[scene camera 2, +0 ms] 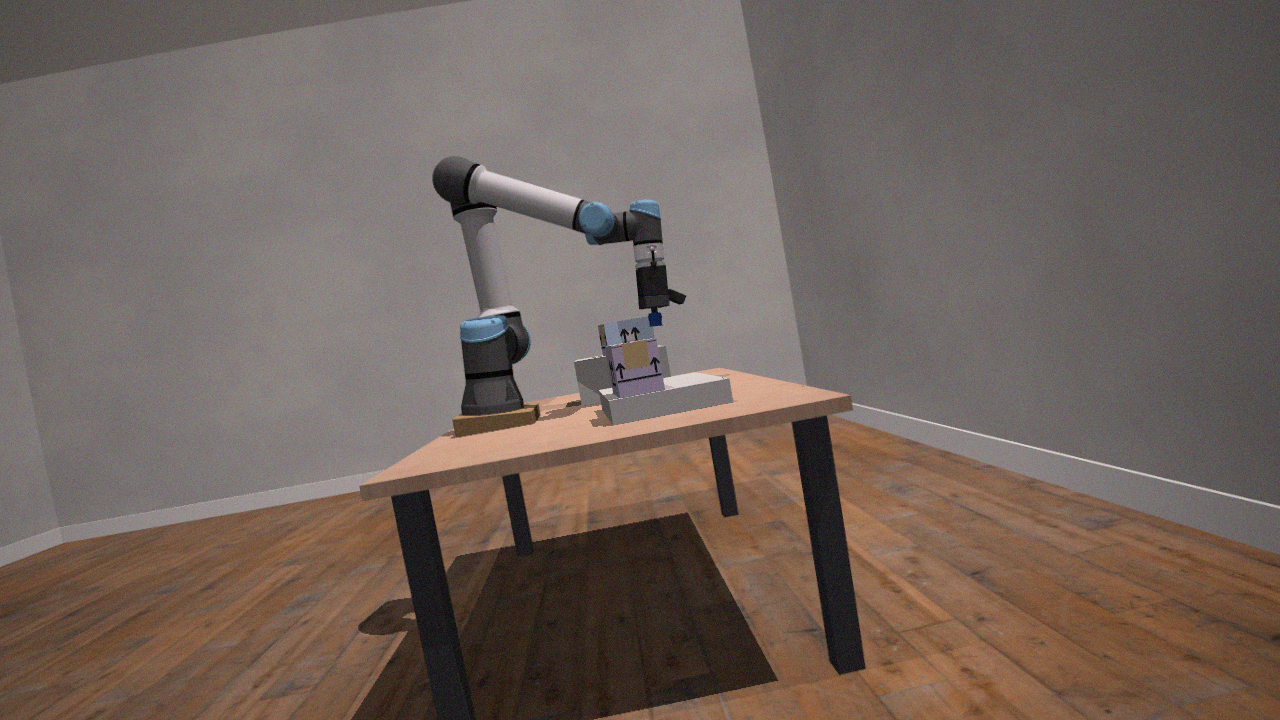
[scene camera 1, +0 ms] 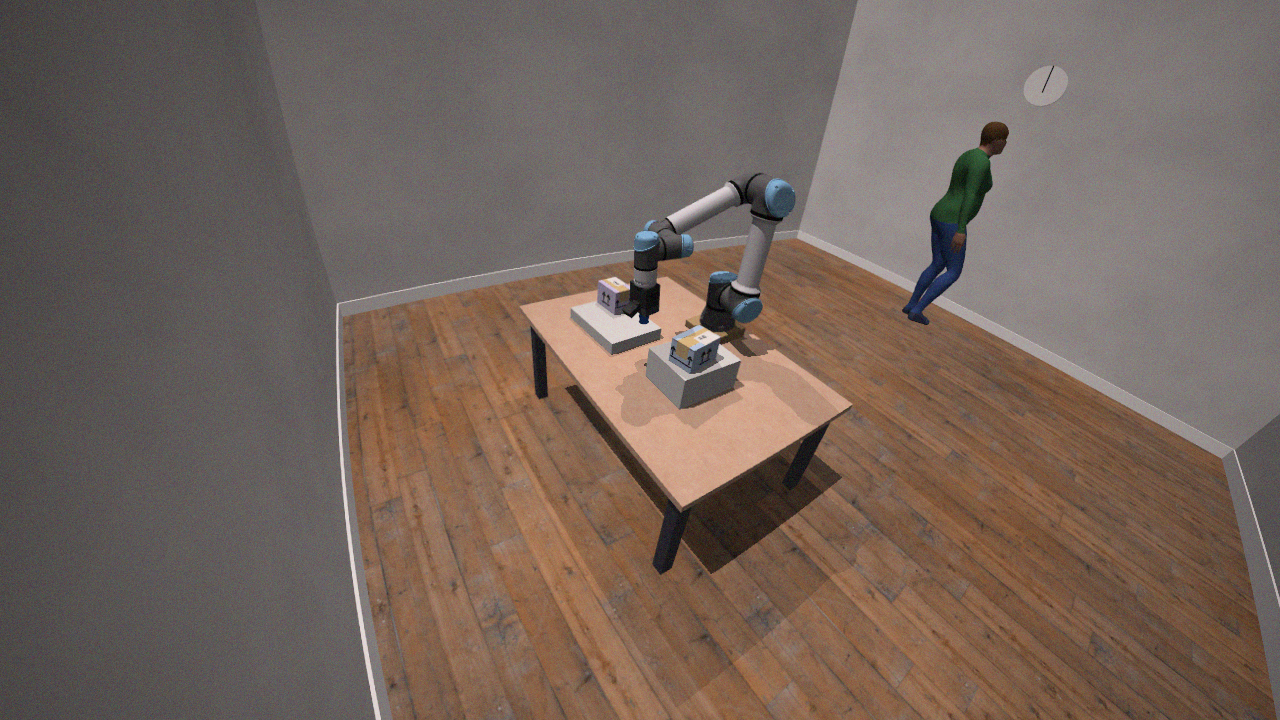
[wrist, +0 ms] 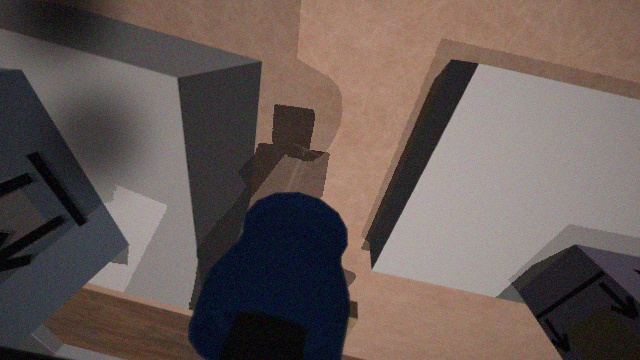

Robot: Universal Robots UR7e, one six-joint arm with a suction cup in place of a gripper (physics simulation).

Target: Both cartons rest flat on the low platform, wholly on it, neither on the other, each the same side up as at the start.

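Seen in the pictures: end effector, tool point: (scene camera 2: 655, 326) (scene camera 1: 643, 321) (wrist: 294, 237); arm's base, origin of the base link: (scene camera 2: 493, 410) (scene camera 1: 717, 322).
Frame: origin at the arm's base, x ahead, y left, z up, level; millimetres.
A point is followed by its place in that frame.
A blue carton with tan tape (scene camera 1: 694, 350) {x 459, y 249, z 167 mm} (scene camera 2: 637, 328) {x 423, y 157, z 140 mm} (wrist: 45, 200) {x 398, y 155, z 105 mm} sits flat on the taller grey block (scene camera 1: 678, 385) {x 497, y 243, z 43 mm} (scene camera 2: 588, 379) {x 256, y 99, z 27 mm} (wrist: 220, 150) {x 414, y 77, z 39 mm}, its arrows pointing up. A lilac carton (scene camera 1: 612, 296) {x 352, y -292, z 84 mm} (scene camera 2: 637, 374) {x 299, y -399, z 47 mm} (wrist: 565, 295) {x 309, y -268, z 37 mm} sits flat on the low platform (scene camera 1: 619, 336) {x 439, y -127, z 8 mm} (scene camera 2: 684, 400) {x 378, y -414, z -19 mm} (wrist: 500, 165) {x 424, y -154, z 8 mm}, near one end, its arrows pointing up too. My gripper (scene camera 1: 643, 319) (scene camera 2: 655, 319) (wrist: 295, 215), a dark blue suction cup, points down and is open, with no carton on it. It hangs above table level; in the wrist view it shows between the block and the platform, apart from both cartons.
The arm's base (scene camera 1: 718, 308) {x 57, y 29, z 98 mm} (scene camera 2: 491, 389) {x 8, y -65, z 55 mm} stands on the wooden table (scene camera 1: 698, 456) {x 599, y 445, z -40 mm} (scene camera 2: 546, 437) {x 106, y -384, z -40 mm}, beside the block and the platform. A person in a green top (scene camera 1: 964, 192) is on the floor beyond the table in scene camera 1. A clock (scene camera 1: 1045, 85) hangs on the wall.
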